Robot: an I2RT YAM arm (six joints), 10 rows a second.
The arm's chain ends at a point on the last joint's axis. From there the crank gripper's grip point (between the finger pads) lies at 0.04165 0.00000 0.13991 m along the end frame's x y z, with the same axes.
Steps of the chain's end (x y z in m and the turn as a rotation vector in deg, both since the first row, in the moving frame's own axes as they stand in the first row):
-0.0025 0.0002 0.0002 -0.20 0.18 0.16
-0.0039 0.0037 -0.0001 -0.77 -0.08 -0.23
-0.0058 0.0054 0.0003 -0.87 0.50 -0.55
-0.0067 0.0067 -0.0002 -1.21 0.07 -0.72
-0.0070 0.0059 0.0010 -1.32 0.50 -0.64
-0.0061 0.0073 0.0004 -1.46 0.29 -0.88
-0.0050 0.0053 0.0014 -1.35 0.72 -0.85
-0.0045 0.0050 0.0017 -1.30 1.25 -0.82
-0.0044 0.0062 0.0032 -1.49 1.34 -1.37
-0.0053 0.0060 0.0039 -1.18 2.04 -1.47
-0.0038 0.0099 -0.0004 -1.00 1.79 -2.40
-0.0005 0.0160 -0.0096 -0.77 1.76 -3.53
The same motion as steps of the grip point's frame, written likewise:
-0.0021 0.0008 0.0001 -0.20 0.18 0.16
-0.0041 0.0054 -0.0001 -0.77 -0.08 -0.23
-0.0046 0.0071 -0.0001 -0.87 0.50 -0.55
-0.0065 0.0091 -0.0003 -1.21 0.07 -0.72
-0.0058 0.0086 0.0006 -1.32 0.50 -0.64
-0.0054 0.0102 0.0002 -1.46 0.29 -0.88
-0.0032 0.0080 0.0008 -1.35 0.72 -0.85
-0.0014 0.0075 0.0007 -1.30 1.25 -0.82
-0.0011 0.0088 0.0022 -1.49 1.34 -1.37
-0.0003 0.0077 0.0023 -1.18 2.04 -1.47
0.0006 0.0105 -0.0018 -1.00 1.79 -2.40
0.0038 0.0152 -0.0109 -0.77 1.76 -3.53

